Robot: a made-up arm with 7 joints.
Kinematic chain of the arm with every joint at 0, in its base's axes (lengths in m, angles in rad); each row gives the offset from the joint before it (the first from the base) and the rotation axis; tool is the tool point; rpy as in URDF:
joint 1: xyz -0.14 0 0.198 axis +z
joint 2: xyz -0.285 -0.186 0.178 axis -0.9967 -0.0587 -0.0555
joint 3: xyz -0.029 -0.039 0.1 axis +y
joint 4: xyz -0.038 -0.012 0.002 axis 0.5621 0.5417 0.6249
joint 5: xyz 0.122 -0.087 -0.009 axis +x
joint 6: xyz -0.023 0 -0.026 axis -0.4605 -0.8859 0.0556
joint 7: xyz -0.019 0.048 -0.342 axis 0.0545 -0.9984 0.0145
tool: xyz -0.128 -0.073 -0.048 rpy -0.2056 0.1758 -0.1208
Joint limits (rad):
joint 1: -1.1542..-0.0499
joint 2: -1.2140..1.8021
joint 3: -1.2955..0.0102
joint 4: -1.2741..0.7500
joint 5: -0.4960..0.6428
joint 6: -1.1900..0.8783
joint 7: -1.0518..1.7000
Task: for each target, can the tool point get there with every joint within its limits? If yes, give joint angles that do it. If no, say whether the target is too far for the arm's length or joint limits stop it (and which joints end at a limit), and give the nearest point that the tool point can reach.
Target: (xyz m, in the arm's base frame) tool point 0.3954 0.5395 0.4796
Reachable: no: joint limits stop it (at a limit: joint 1, joint 2, joint 3, joint 5, joint 6, joint 7) | nearest point 0.1200 0.3194 0.6678 | short by 0.400 m
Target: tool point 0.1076 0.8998 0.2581
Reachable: no: joint limits stop it (at a limit: joint 1, joint 2, joint 3, joint 4) | nearest point -0.1526 0.5408 0.2866 | short by 0.444 m
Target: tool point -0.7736 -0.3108 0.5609
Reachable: yes | joints -0.4997 1.4754 -0.1117 0.3140 -0.3528 -0.0881 0.4096
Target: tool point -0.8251 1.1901 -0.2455
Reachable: no: too far | nearest point -0.5712 0.5603 0.1281 | short by 0.775 m
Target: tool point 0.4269 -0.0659 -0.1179
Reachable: no: joint limits stop it (at a limit: joint 1, joint 2, joint 5) | nearest point 0.0555 -0.1566 0.0866 | short by 0.434 m
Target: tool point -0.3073 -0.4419 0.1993
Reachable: yes | joints -0.3799 0.2975 -0.8868 0.3199 -0.2629 0.0808 0.3105
